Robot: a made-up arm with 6 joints. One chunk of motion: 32 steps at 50 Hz.
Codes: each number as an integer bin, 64 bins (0 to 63) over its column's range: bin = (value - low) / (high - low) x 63, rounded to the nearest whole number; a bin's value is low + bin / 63 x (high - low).
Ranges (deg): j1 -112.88..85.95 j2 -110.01..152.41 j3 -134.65..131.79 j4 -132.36..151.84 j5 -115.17..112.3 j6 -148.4..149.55
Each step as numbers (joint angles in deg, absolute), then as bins.
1 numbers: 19.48 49.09 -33.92 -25.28 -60.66 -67.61
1 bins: 42 38 24 24 15 17
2 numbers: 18.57 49.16 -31.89 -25.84 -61.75 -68.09
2 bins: 42 38 24 24 15 17
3 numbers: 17.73 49.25 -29.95 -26.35 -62.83 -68.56
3 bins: 41 38 25 23 14 17
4 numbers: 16.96 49.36 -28.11 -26.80 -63.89 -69.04
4 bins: 41 38 25 23 14 17
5 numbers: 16.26 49.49 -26.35 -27.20 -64.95 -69.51
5 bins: 41 38 26 23 14 17
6 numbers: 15.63 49.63 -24.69 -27.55 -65.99 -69.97
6 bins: 41 38 26 23 14 17
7 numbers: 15.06 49.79 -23.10 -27.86 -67.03 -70.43
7 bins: 41 38 26 23 13 16
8 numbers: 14.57 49.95 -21.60 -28.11 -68.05 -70.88
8 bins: 40 38 27 23 13 16
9 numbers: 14.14 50.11 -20.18 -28.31 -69.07 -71.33
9 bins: 40 38 27 23 13 16
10 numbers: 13.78 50.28 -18.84 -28.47 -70.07 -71.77
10 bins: 40 38 27 23 12 16
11 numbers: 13.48 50.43 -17.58 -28.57 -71.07 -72.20
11 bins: 40 39 28 23 12 16
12 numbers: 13.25 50.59 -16.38 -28.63 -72.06 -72.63
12 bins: 40 39 28 23 12 16
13 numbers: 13.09 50.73 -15.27 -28.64 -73.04 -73.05
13 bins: 40 39 28 23 12 16
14 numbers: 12.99 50.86 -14.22 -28.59 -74.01 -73.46
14 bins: 40 39 28 23 11 16
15 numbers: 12.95 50.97 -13.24 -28.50 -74.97 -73.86
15 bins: 40 39 29 23 11 16
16 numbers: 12.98 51.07 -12.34 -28.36 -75.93 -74.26
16 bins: 40 39 29 23 11 16
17 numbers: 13.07 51.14 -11.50 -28.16 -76.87 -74.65
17 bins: 40 39 29 23 11 16
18 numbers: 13.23 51.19 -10.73 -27.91 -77.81 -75.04
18 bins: 40 39 29 23 10 16
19 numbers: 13.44 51.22 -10.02 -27.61 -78.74 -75.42
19 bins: 40 39 29 23 10 15
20 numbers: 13.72 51.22 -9.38 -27.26 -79.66 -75.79
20 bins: 40 39 30 23 10 15
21 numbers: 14.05 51.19 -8.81 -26.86 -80.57 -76.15
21 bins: 40 39 30 23 10 15
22 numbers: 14.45 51.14 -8.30 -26.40 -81.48 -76.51
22 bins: 40 39 30 23 9 15
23 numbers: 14.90 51.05 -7.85 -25.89 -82.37 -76.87
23 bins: 40 39 30 24 9 15
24 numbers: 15.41 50.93 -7.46 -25.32 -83.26 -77.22
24 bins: 41 39 30 24 9 15
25 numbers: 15.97 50.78 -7.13 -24.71 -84.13 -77.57
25 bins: 41 39 30 24 9 15
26 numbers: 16.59 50.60 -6.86 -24.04 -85.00 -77.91
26 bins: 41 39 30 24 8 15
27 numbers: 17.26 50.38 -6.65 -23.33 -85.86 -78.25
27 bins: 41 39 30 24 8 15
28 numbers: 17.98 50.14 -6.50 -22.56 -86.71 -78.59
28 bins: 41 38 30 24 8 15
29 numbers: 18.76 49.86 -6.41 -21.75 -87.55 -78.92
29 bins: 42 38 30 25 8 15
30 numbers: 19.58 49.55 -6.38 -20.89 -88.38 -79.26
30 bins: 42 38 30 25 7 15
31 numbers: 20.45 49.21 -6.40 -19.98 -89.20 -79.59
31 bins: 42 38 30 25 7 15
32 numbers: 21.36 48.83 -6.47 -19.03 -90.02 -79.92
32 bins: 43 38 30 25 7 14
